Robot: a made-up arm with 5 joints. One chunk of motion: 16 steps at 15 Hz.
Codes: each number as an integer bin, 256 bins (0 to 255) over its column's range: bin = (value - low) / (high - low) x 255, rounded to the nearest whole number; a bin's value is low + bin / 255 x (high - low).
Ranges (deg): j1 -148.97..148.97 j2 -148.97..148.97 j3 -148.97..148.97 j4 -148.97..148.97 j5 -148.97..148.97
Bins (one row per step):
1: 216 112 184 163 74
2: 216 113 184 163 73
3: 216 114 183 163 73
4: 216 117 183 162 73
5: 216 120 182 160 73
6: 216 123 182 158 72
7: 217 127 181 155 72
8: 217 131 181 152 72
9: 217 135 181 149 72
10: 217 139 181 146 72
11: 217 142 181 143 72
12: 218 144 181 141 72
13: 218 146 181 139 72
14: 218 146 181 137 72
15: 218 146 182 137 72
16: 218 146 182 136 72
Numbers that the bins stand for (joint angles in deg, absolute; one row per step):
1: 103.40 -18.11 66.01 41.48 -62.51
2: 103.40 -16.94 66.01 41.48 -63.68
3: 103.40 -15.77 64.85 41.48 -63.68
4: 103.40 -12.27 64.85 40.31 -63.68
5: 103.40 -8.76 63.68 37.97 -63.68
6: 103.40 -5.26 63.68 35.64 -64.85
7: 104.57 -0.58 62.51 32.13 -64.85
8: 104.57 4.09 62.51 28.63 -64.85
9: 104.57 8.76 62.51 25.12 -64.85
10: 104.57 13.44 62.51 21.62 -64.85
11: 104.57 16.94 62.51 18.11 -64.85
12: 105.74 19.28 62.51 15.77 -64.85
13: 105.74 21.62 62.51 13.44 -64.85
14: 105.74 21.62 62.51 11.10 -64.85
15: 105.74 21.62 63.68 11.10 -64.85
16: 105.74 21.62 63.68 9.93 -64.85

